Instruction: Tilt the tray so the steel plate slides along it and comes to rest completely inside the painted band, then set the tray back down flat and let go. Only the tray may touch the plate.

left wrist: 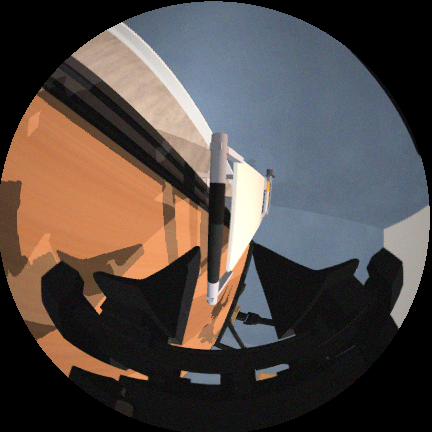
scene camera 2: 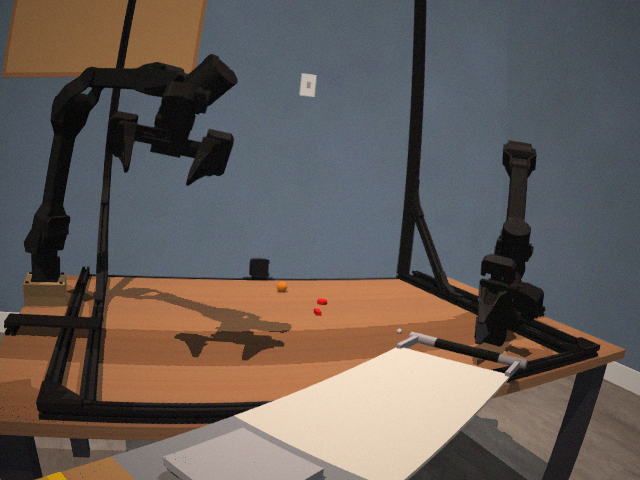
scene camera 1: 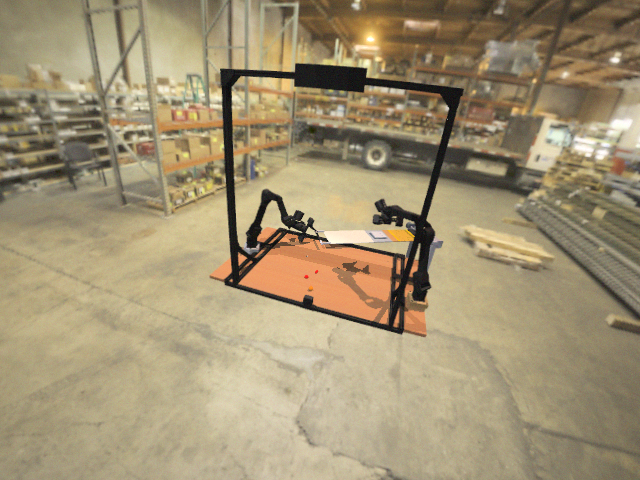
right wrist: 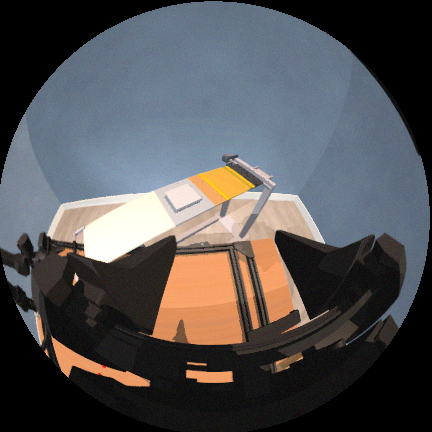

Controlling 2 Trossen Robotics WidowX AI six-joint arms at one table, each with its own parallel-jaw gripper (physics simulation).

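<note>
The long tray (scene camera 1: pixel 346 237) (scene camera 2: pixel 372 408) (left wrist: pixel 245 210) (right wrist: pixel 125 225) has a cream section and a black handle bar (scene camera 2: pixel 465 351) (left wrist: pixel 216 230) with grey ends. The square grey steel plate (scene camera 1: pixel 377 235) (scene camera 2: pixel 242 457) (right wrist: pixel 183 197) lies on the grey section, outside the orange band between yellow lines (scene camera 1: pixel 400 235) (right wrist: pixel 227 183). I cannot tell any slight tilt. My left gripper (scene camera 1: pixel 309 235) (scene camera 2: pixel 488 339) (left wrist: pixel 226 249) is partly open and empty, close to the handle bar, which shows between its fingers in the left wrist view. My right gripper (scene camera 1: pixel 375 212) (scene camera 2: pixel 156 177) (right wrist: pixel 226 238) is wide open, empty, high above the table.
A grey stand leg (right wrist: pixel 257 210) is under the tray's far end, beyond the wooden table (scene camera 1: pixel 279 268) (scene camera 2: pixel 180 377). A black frame surrounds the table. An orange ball (scene camera 1: pixel 310 288) (scene camera 2: pixel 281 286), two small red pieces (scene camera 2: pixel 322 301) and a white bead (scene camera 2: pixel 399 331) also show.
</note>
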